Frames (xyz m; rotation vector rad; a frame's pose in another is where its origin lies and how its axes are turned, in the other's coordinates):
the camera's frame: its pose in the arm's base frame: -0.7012 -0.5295 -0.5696 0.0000 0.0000 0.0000
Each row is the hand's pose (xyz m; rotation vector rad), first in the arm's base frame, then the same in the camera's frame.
Working: the arm's base frame: its pose in the camera's frame: 0.7012 0.5295 0.5696 0.0000 0.0000 0.0000

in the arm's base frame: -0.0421 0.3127 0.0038 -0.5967 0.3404 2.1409
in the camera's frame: 0.6591 0.8422 0.5734 -0.5967 0.3404 2.1409
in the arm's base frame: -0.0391 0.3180 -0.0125 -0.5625 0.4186 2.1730
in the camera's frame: 0.6621 0.8475 0.5571 -0.5625 0.4186 2.1730
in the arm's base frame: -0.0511 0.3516 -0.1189 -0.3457 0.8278 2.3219
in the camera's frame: 0.6501 0.8811 0.4507 -0.3457 0.8278 2.3219
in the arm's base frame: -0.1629 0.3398 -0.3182 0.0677 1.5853 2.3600
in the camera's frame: 0.5383 0.8693 0.2514 0.0677 1.5853 2.3600
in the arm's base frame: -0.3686 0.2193 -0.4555 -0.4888 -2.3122 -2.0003
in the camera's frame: 0.3326 0.7488 0.1141 -0.4888 -2.3122 -2.0003
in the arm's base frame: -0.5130 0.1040 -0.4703 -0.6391 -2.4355 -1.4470
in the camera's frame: 0.1882 0.6335 0.0993 -0.6391 -2.4355 -1.4470
